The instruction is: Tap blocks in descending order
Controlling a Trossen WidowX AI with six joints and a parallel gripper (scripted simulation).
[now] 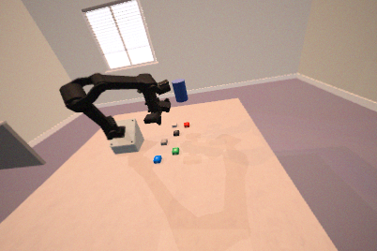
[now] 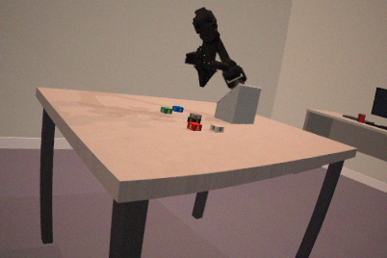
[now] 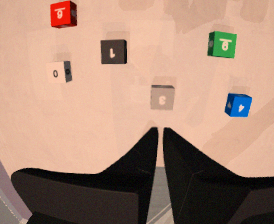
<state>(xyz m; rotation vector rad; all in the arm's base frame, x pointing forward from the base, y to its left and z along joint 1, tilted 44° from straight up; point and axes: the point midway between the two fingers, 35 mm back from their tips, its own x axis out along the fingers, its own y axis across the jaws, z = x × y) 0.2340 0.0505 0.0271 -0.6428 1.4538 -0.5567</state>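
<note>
The black block is 50 mm ahead of my gripper tip, 60 mm to the left of it and 110 mm below it. Round my gripper tip: blue block 10 mm behind, 130 mm to the right, 110 mm below; then grey block 10 mm behind, 10 mm to the right, 110 mm below; then green block 80 mm ahead, 90 mm to the right, 110 mm below.
</note>
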